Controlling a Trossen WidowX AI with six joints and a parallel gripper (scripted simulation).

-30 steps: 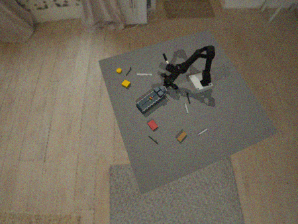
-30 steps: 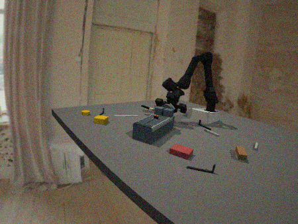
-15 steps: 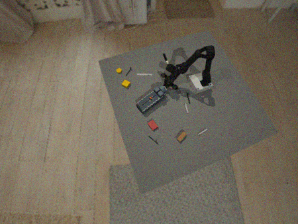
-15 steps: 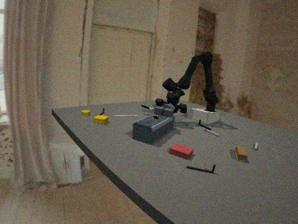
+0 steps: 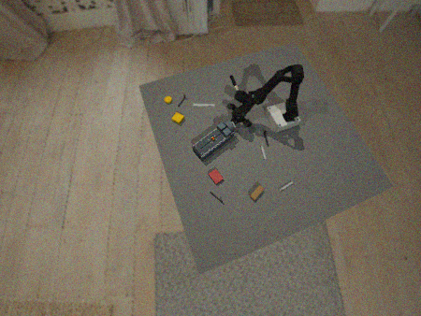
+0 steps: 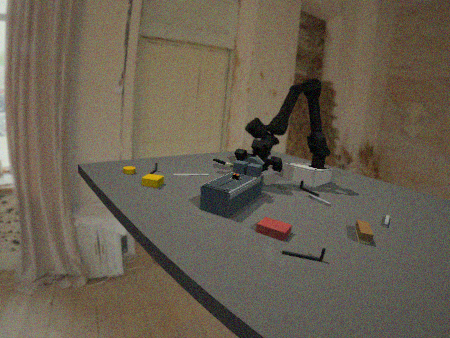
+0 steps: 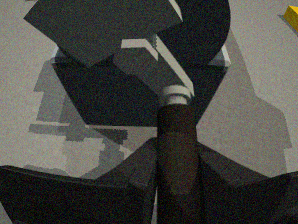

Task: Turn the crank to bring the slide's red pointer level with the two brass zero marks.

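My gripper tip is 20 mm below the dark handle, 20 mm past it and 10 mm to the left of it. The rest, counted from my gripper tip: red pointer 140 mm ahead, 90 mm to the left, 40 mm above; yellow block 320 mm ahead, 140 mm to the right, 30 mm below; red block 300 mm to the left, 170 mm ahead, 30 mm below.
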